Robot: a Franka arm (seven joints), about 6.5 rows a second.
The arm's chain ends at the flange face. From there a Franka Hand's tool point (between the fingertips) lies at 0.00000 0.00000 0.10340 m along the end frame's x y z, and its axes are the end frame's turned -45 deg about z.
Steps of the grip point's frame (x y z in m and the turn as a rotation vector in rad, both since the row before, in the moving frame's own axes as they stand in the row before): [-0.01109 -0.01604 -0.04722 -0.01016 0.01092 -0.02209]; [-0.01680 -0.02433 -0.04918 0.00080 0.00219 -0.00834]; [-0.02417 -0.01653 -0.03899 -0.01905 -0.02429 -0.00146]
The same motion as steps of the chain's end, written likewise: [-0.02072 -0.00343 -0.04721 0.00054 0.01491 -0.02209]; [-0.02918 -0.00511 -0.04918 0.00211 0.00098 -0.00834]; [-0.02840 0.00223 -0.03894 -0.03065 -0.00371 -0.00146]
